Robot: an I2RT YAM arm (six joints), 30 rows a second.
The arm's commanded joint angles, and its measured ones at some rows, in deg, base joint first. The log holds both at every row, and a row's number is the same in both.
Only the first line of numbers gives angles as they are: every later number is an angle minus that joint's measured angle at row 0.
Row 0, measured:
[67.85, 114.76, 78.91, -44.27, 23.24, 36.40]
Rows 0 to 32, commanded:
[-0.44, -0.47, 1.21, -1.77, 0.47, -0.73]
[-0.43, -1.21, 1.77, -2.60, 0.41, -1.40]
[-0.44, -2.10, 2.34, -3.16, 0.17, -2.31]
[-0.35, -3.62, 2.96, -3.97, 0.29, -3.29]
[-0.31, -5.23, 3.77, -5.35, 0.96, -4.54]
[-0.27, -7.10, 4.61, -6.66, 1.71, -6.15]
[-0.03, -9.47, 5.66, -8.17, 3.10, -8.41]
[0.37, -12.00, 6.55, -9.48, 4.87, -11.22]
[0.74, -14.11, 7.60, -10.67, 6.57, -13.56]
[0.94, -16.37, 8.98, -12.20, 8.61, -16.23]
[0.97, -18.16, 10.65, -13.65, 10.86, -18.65]
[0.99, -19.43, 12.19, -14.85, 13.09, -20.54]
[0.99, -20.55, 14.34, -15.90, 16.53, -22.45]
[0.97, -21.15, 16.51, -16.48, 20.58, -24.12]
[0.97, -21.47, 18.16, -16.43, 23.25, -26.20]
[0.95, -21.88, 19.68, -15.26, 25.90, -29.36]
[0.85, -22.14, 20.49, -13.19, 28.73, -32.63]
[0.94, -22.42, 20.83, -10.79, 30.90, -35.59]
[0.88, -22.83, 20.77, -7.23, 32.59, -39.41]
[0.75, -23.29, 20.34, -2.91, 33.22, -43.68]
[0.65, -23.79, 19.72, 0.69, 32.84, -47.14]
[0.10, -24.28, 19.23, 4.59, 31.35, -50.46]
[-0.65, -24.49, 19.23, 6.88, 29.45, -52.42]
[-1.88, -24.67, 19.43, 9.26, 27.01, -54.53]
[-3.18, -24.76, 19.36, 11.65, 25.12, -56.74]
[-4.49, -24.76, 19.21, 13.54, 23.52, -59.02]
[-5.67, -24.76, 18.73, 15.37, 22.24, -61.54]
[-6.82, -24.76, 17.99, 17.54, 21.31, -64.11]
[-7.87, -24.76, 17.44, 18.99, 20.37, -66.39]
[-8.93, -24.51, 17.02, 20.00, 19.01, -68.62]
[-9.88, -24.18, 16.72, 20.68, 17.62, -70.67]
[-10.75, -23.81, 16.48, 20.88, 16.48, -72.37]
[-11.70, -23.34, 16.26, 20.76, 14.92, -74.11]
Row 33, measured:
[-10.16, -24.63, 17.07, 15.63, 20.00, -64.69]
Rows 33 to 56, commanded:
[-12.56, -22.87, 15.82, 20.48, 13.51, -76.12]
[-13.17, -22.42, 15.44, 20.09, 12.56, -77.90]
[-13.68, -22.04, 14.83, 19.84, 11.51, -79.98]
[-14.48, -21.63, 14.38, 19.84, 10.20, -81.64]
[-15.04, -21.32, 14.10, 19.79, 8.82, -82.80]
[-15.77, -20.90, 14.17, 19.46, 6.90, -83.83]
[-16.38, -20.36, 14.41, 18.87, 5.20, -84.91]
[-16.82, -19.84, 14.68, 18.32, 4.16, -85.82]
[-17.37, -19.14, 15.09, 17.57, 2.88, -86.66]
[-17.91, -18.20, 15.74, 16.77, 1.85, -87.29]
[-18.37, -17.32, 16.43, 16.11, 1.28, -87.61]
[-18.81, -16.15, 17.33, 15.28, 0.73, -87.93]
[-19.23, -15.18, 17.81, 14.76, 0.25, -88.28]
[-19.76, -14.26, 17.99, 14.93, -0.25, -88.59]
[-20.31, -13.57, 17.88, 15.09, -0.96, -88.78]
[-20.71, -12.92, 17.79, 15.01, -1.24, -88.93]
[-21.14, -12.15, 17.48, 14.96, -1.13, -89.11]
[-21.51, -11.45, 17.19, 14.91, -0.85, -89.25]
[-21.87, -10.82, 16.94, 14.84, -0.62, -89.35]
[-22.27, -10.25, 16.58, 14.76, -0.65, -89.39]
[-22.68, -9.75, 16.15, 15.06, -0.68, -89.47]
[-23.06, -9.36, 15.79, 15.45, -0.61, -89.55]
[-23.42, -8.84, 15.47, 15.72, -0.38, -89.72]
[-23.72, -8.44, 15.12, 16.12, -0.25, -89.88]
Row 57, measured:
[-22.90, -9.27, 16.03, 15.50, 0.46, -89.00]
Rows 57 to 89, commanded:
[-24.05, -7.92, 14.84, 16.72, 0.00, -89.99]
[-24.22, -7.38, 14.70, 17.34, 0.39, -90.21]
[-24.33, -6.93, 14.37, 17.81, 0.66, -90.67]
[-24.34, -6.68, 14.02, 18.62, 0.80, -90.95]
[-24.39, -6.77, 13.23, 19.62, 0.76, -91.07]
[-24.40, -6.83, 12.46, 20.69, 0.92, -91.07]
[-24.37, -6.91, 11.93, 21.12, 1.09, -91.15]
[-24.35, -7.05, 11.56, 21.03, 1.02, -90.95]
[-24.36, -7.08, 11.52, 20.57, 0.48, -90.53]
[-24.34, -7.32, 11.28, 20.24, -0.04, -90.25]
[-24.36, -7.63, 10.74, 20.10, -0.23, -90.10]
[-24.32, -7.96, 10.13, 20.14, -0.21, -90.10]
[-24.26, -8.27, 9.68, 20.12, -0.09, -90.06]
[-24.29, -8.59, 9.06, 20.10, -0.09, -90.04]
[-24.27, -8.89, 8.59, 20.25, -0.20, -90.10]
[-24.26, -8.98, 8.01, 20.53, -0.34, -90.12]
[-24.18, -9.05, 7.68, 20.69, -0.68, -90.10]
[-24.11, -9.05, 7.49, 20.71, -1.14, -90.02]
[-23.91, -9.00, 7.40, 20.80, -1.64, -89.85]
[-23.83, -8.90, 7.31, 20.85, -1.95, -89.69]
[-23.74, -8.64, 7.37, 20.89, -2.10, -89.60]
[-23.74, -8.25, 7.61, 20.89, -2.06, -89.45]
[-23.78, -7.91, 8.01, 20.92, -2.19, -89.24]
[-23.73, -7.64, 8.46, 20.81, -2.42, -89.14]
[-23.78, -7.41, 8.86, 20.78, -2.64, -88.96]
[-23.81, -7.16, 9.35, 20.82, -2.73, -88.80]
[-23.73, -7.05, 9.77, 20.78, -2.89, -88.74]
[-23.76, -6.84, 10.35, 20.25, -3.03, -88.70]
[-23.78, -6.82, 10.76, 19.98, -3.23, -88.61]
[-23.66, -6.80, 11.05, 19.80, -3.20, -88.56]
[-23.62, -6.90, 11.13, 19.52, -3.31, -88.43]
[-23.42, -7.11, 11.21, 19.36, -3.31, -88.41]
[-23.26, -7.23, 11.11, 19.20, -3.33, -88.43]
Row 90, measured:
[-23.91, -7.15, 9.64, 19.89, -1.96, -89.59]
